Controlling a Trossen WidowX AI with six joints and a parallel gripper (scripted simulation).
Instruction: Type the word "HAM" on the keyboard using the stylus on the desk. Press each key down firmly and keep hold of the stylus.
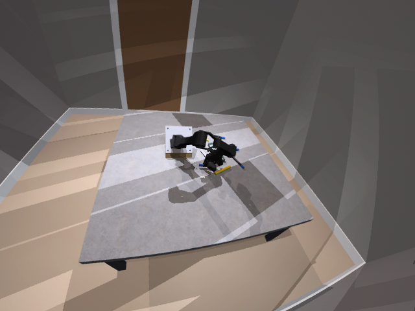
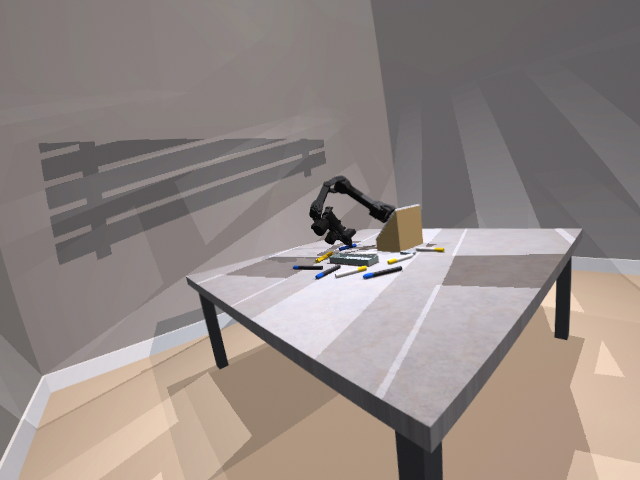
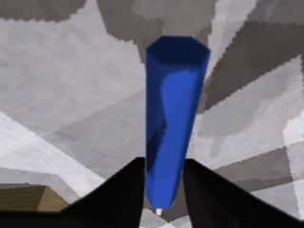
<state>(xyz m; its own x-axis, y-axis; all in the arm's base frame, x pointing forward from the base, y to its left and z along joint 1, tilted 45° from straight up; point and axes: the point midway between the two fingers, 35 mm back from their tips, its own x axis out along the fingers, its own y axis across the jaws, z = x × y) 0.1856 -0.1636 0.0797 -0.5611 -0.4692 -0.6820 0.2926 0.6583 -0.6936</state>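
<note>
Right now the M key is 17 cm ahead of my gripper tip, 8 cm to the left of it and 1 cm below it. From my gripper tip the other things lie so: blue stylus: 2 cm behind.
</note>
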